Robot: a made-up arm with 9 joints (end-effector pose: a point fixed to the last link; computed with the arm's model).
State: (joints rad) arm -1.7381 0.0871 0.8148 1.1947 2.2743 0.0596 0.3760 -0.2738 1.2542
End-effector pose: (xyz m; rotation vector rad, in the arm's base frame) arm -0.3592 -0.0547 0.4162 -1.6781 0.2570 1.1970
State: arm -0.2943 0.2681 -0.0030 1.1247 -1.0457 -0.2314 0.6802 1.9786 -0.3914
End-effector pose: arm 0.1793 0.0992 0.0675 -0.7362 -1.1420 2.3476
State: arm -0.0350 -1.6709 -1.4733 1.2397 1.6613 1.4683 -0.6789 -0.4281 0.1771
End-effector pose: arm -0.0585 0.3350 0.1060 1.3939 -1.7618 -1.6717
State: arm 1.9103 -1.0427 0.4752 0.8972 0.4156 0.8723 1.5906 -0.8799 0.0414
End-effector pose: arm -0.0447 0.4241 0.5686 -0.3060 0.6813 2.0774
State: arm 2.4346 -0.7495 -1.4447 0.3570 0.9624 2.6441 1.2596 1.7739 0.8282
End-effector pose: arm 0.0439 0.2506 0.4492 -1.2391 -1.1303 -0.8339
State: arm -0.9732 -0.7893 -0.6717 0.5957 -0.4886 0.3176 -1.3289 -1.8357 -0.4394
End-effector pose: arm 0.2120 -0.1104 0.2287 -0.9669 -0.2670 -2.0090
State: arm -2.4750 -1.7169 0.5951 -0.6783 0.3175 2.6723 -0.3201 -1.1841 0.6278
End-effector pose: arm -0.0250 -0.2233 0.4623 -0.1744 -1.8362 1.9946
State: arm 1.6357 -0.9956 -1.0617 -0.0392 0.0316 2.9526 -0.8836 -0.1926 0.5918
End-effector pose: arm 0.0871 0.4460 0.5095 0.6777 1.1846 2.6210
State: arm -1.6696 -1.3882 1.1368 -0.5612 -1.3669 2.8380 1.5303 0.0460 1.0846
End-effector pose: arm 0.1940 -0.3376 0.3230 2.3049 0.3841 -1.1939
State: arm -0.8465 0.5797 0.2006 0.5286 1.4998 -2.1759 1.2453 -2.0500 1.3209
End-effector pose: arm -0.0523 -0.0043 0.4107 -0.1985 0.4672 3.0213
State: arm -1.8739 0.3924 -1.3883 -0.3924 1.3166 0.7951 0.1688 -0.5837 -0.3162
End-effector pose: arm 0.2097 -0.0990 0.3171 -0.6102 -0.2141 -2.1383
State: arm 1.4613 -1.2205 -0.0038 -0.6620 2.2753 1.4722 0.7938 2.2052 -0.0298
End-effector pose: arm -0.1376 0.3112 0.2899 -2.0919 1.6592 0.6439
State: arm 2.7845 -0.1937 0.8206 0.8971 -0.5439 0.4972 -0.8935 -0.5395 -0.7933
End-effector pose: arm -0.0199 -0.0176 0.5395 2.5371 -0.9042 -0.3576
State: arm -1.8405 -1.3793 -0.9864 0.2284 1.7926 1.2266 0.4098 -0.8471 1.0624
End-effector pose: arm -0.0057 -0.0404 0.2112 -0.7464 -2.4145 -0.8493
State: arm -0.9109 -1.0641 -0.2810 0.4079 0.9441 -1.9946 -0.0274 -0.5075 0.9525
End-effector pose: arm -0.1464 -0.0740 -0.2449 -1.6891 0.7294 -0.0048
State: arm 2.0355 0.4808 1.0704 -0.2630 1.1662 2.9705 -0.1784 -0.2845 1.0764
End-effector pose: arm 0.0113 0.1102 0.3085 2.5766 0.1923 -1.5440
